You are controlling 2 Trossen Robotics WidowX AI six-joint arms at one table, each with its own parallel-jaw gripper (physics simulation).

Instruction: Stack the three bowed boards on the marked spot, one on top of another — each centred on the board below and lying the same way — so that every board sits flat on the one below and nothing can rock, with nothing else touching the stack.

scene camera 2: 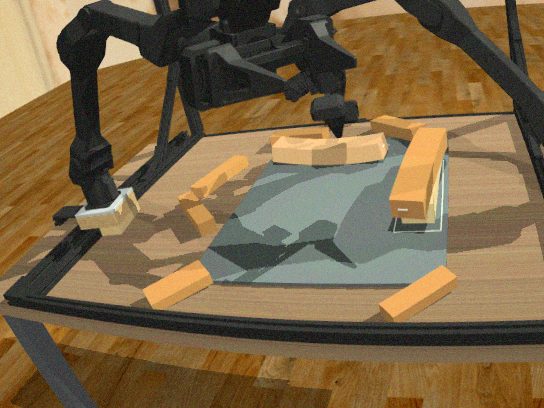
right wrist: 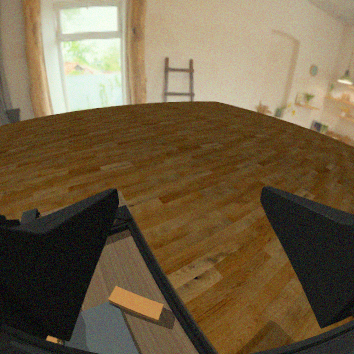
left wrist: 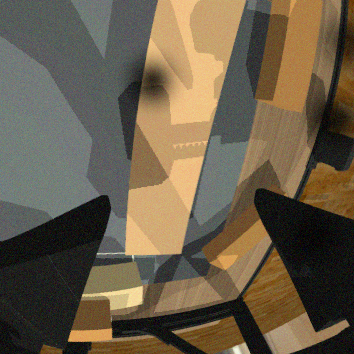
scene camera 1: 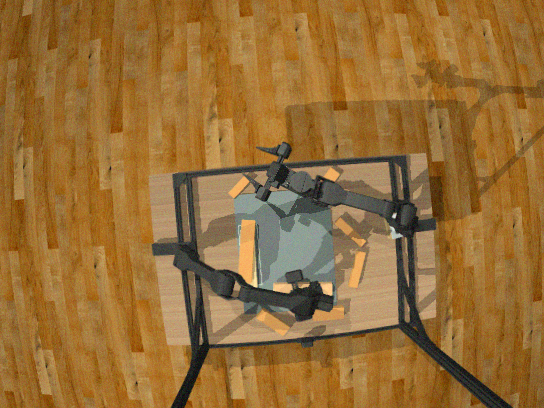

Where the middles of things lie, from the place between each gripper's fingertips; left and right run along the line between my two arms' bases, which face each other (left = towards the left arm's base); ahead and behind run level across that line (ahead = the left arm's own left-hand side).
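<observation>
The pale bowed board [left wrist: 120, 283] is 170 mm to the left of my left hand, 150 mm ahead of it and 50 mm below it. I also see the orange bowed board [scene camera 2: 410, 197], which is 190 mm ahead of my left hand, 170 mm to the left of it and 10 mm below it.
From my right hand, the pale bowed board is 34 cm behind, 7 cm to the left and 29 cm below. As for the orange bowed board, I see my right gripper 30 cm past it, 7 cm to the right of it and 25 cm above it.
</observation>
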